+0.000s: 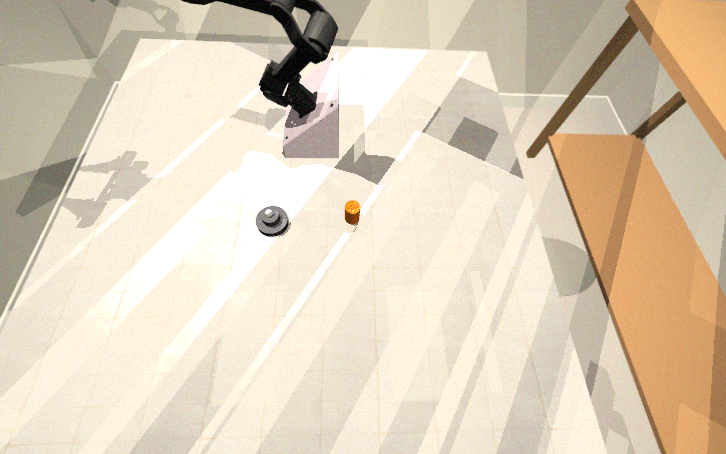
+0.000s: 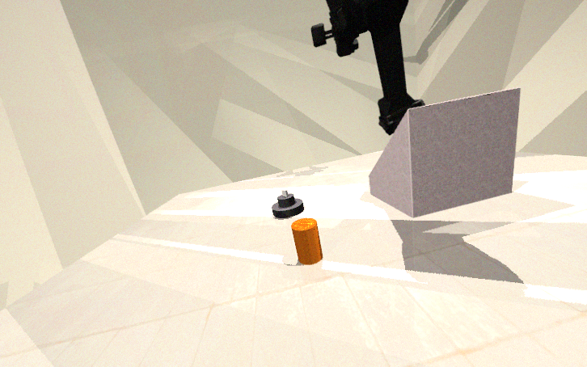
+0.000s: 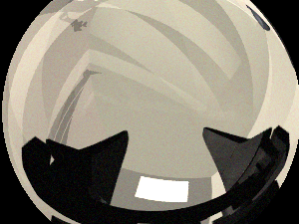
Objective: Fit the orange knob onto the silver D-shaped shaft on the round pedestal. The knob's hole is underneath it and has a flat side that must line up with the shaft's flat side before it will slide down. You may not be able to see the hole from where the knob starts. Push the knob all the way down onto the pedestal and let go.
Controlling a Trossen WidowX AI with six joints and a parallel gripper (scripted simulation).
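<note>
The orange knob lies 570 mm to the left of my gripper tip, 480 mm below it and 260 mm ahead of it. The rest, counted from my gripper tip: black round pedestal (490 mm below, 350 mm to the left, 290 mm ahead).
</note>
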